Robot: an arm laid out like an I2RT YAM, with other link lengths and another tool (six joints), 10 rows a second.
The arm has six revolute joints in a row. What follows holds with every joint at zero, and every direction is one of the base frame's. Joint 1 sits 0.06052 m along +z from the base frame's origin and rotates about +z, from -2.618 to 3.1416 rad. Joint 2 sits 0.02 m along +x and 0.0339 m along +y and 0.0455 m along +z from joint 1 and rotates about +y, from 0 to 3.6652 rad. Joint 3 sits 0.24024 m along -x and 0.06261 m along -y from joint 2 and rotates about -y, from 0 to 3.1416 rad. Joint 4 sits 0.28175 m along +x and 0.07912 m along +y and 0.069 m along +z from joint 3 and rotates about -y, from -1.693 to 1.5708 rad. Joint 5 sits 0.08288 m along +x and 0.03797 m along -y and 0.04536 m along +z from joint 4 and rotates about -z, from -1.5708 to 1.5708 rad. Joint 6 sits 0.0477 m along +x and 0.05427 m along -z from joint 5 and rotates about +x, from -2.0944 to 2.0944 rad. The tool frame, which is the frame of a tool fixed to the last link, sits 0.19 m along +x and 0.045 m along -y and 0.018 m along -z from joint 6; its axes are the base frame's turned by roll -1.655, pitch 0.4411 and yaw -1.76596 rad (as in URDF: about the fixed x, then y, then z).
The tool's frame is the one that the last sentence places.
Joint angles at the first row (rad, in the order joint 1, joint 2, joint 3, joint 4, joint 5, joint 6):
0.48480, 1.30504, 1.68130, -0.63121, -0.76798, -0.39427
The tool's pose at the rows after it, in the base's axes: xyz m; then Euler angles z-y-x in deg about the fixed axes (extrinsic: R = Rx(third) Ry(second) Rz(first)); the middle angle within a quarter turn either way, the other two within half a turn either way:
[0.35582, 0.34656, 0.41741, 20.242, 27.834, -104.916]
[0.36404, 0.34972, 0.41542, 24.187, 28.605, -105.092]
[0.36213, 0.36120, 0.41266, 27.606, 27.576, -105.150]
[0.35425, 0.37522, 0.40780, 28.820, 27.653, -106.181]
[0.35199, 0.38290, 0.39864, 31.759, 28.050, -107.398]
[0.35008, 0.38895, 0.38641, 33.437, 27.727, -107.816]
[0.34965, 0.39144, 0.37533, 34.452, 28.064, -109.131]
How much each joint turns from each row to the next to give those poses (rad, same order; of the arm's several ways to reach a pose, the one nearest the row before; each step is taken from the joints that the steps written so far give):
0.01083, 0.00142, -0.02173, 0.02602, 0.03423, 0.04064
0.00669, 0.01776, 0.00192, 0.03383, 0.02178, 0.07901
0.02589, 0.01745, 0.00306, 0.02612, 0.01019, 0.07186
0.05939, 0.00612, 0.00218, -0.00191, 0.06354, 0.02178
0.03492, 0.00193, -0.01588, 0.01186, 0.04729, 0.04606
0.01758, -0.01031, -0.04899, 0.03756, 0.01467, 0.02976
0.01602, -0.00216, -0.02213, 0.00246, 0.02670, 0.00317

